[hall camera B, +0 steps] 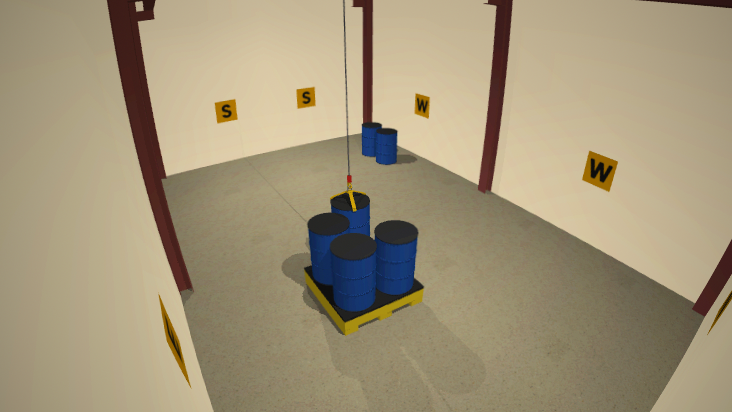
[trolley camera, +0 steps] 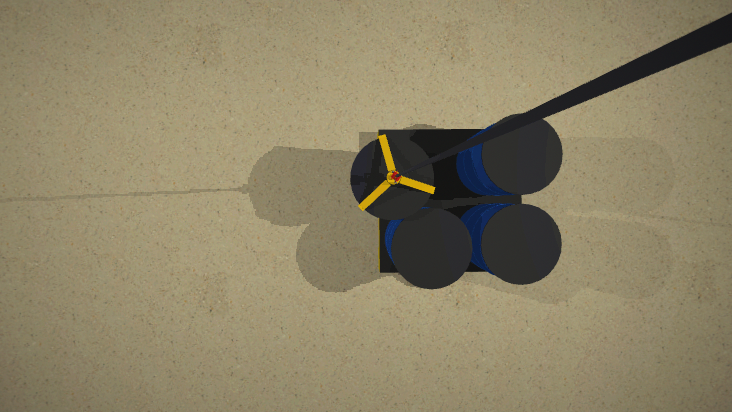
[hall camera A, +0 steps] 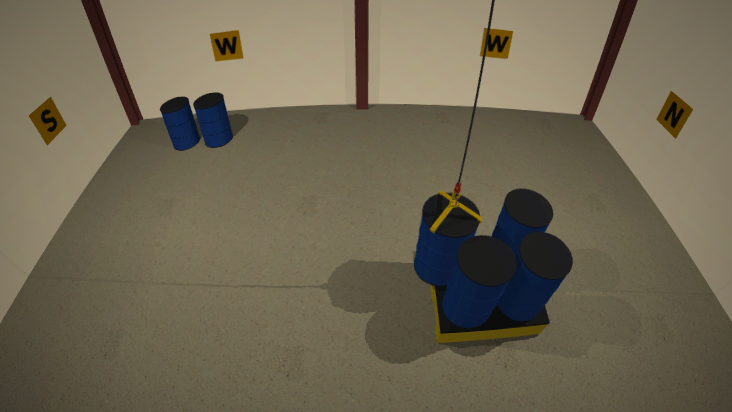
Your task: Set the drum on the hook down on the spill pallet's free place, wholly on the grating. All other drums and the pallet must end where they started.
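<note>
My three-armed yellow gripper [hall camera A: 454, 203] [hall camera B: 349, 193] [trolley camera: 393, 177] is shut on the hook's blue drum [hall camera A: 435, 258] [hall camera B: 360, 223] [trolley camera: 394, 204], which hangs upright. The yellow spill pallet [hall camera A: 486, 336] [hall camera B: 327, 304] [trolley camera: 445, 145] has a black grating. In the trolley view the drum overlaps the pallet's upper left place and sticks out past its left edge. It stands close to the near left drum [hall camera A: 484, 261] [hall camera B: 327, 225] [trolley camera: 431, 248]; whether they touch is unclear. Its base is hidden in hall camera B, so its gap above the grating cannot be told.
Two more drums stand on the pallet: the near right one [hall camera A: 545, 255] [hall camera B: 353, 246] [trolley camera: 521, 244] and the far right one [hall camera A: 528, 207] [hall camera B: 395, 232] [trolley camera: 527, 153]. Two floor drums [hall camera A: 179, 125] [hall camera A: 214, 122] [hall camera B: 386, 148] stand in the far south-west corner.
</note>
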